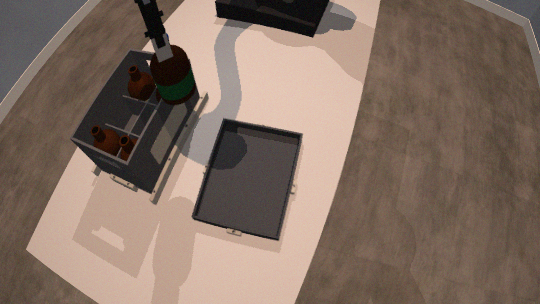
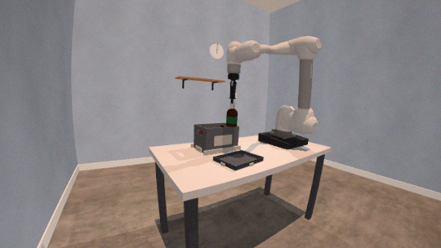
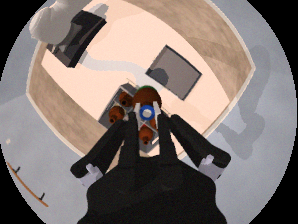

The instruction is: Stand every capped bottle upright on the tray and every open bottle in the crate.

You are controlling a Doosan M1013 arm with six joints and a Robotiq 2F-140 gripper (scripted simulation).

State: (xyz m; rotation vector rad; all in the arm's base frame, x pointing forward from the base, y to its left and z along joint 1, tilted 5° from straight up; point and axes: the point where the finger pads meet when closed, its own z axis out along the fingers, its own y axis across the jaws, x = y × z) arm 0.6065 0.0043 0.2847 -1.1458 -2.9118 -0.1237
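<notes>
Now: hand 7 cm above the bottle. Round my hand: dark tray (5 cm ahead, 17 cm to the left, 32 cm below); then dark grey crate (4 cm ahead, 12 cm to the right, 25 cm below).
</notes>
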